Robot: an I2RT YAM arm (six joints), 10 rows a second.
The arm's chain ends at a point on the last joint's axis. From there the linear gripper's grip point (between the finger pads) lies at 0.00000 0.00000 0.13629 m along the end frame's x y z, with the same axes.
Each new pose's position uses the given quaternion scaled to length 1; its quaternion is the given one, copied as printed.
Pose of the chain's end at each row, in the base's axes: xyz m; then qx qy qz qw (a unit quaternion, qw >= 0):
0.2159 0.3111 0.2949 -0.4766 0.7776 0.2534 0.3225
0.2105 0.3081 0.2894 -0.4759 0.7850 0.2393 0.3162
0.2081 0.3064 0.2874 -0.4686 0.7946 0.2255 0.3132
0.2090 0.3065 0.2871 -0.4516 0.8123 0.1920 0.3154
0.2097 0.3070 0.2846 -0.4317 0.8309 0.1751 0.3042
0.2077 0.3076 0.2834 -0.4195 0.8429 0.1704 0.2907
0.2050 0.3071 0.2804 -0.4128 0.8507 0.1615 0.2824
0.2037 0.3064 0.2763 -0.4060 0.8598 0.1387 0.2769
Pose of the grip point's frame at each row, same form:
0.2513 0.4067 0.2045 -0.4766 0.7776 0.2534 0.3225
0.2471 0.4003 0.1960 -0.4759 0.7850 0.2393 0.3162
0.2471 0.3953 0.1917 -0.4686 0.7946 0.2255 0.3132
0.2552 0.3878 0.1880 -0.4516 0.8123 0.1920 0.3154
0.2580 0.3825 0.1819 -0.4317 0.8309 0.1751 0.3042
0.2550 0.3800 0.1781 -0.4195 0.8429 0.1704 0.2907
0.2523 0.3763 0.1730 -0.4128 0.8507 0.1615 0.2824
0.2532 0.3695 0.1662 -0.4060 0.8598 0.1387 0.2769

